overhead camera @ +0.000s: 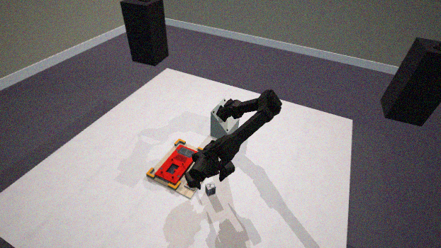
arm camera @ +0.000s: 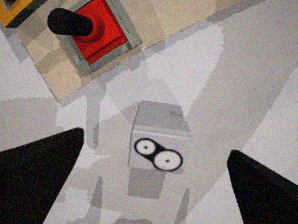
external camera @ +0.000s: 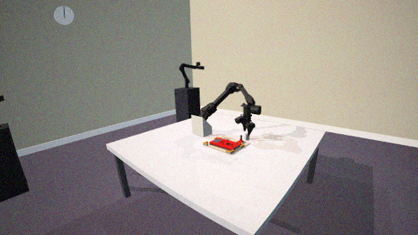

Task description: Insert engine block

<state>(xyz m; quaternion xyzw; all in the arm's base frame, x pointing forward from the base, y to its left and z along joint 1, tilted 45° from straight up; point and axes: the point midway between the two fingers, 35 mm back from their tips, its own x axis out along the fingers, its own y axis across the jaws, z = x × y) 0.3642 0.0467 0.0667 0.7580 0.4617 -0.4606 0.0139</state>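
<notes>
Now: gripper tip 20 mm above the engine block.
</notes>
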